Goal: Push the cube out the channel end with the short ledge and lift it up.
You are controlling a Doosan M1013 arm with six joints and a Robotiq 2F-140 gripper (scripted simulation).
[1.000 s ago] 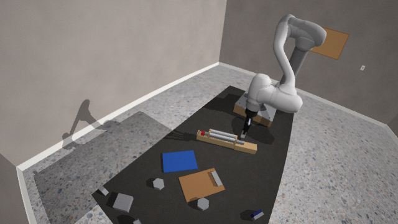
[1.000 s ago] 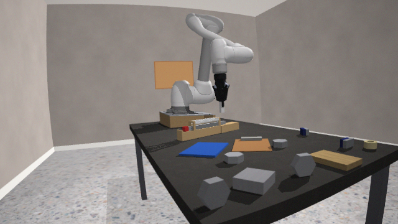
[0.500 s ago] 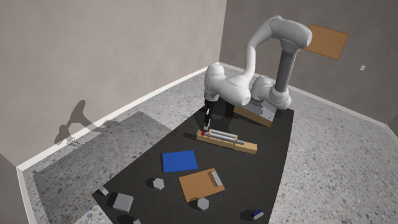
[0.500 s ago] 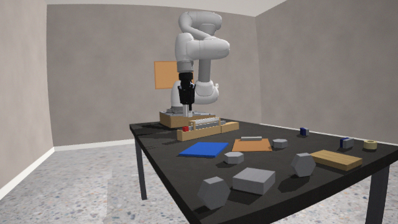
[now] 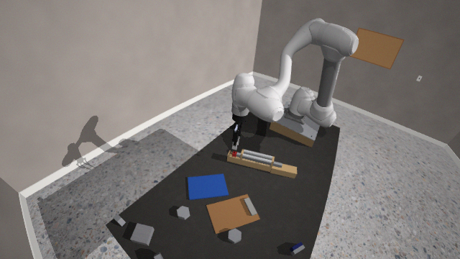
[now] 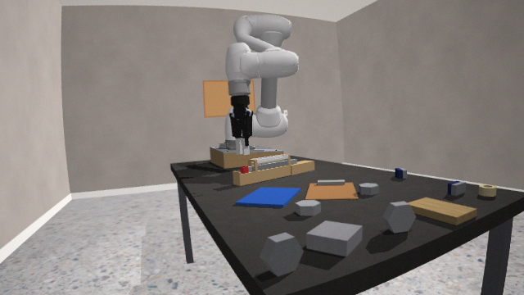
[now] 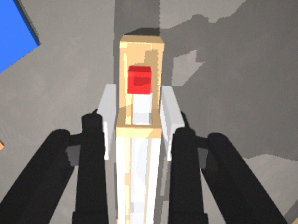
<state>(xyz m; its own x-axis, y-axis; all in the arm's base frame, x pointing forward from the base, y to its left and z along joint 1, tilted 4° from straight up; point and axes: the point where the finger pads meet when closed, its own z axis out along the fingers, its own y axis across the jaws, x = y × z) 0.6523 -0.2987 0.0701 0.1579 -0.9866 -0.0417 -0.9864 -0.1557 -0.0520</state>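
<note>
Right now my hand is 9 cm above the red cube. The rest, counted from my hand: light grey stick 23 cm to the left, 10 cm below, 4 cm behind; then channel 14 cm to the left, 9 cm below, 2 cm behind; then grey bar 10 cm below, 9 cm to the left, 2 cm behind.
</note>
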